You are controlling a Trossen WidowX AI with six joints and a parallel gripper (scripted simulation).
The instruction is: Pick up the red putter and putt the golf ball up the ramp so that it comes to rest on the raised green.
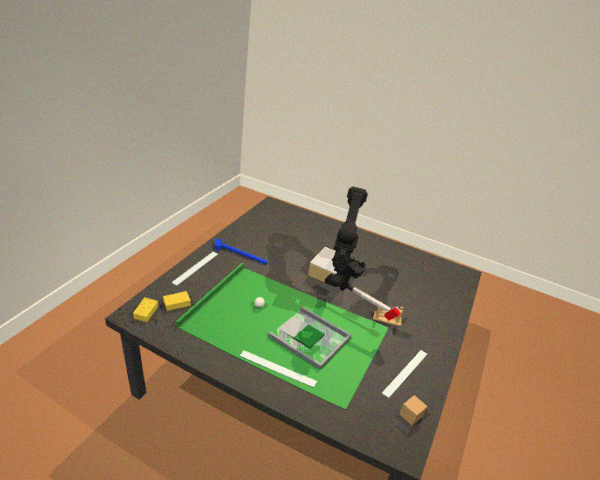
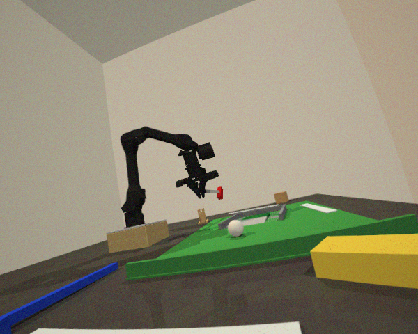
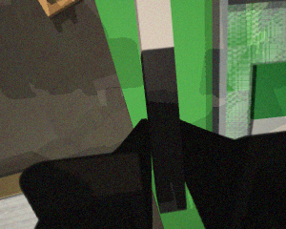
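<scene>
Right now my gripper tip is 110 mm to the right of the red putter, 20 mm below it and 20 mm short of it. From my gripper tip the other things lie so: white golf ball: 310 mm to the right, 140 mm ahead, 100 mm below; then green wall: 520 mm to the right, 170 mm ahead, 110 mm below; then small wooden stand: 200 mm to the left, 90 mm below, 60 mm behind.
</scene>
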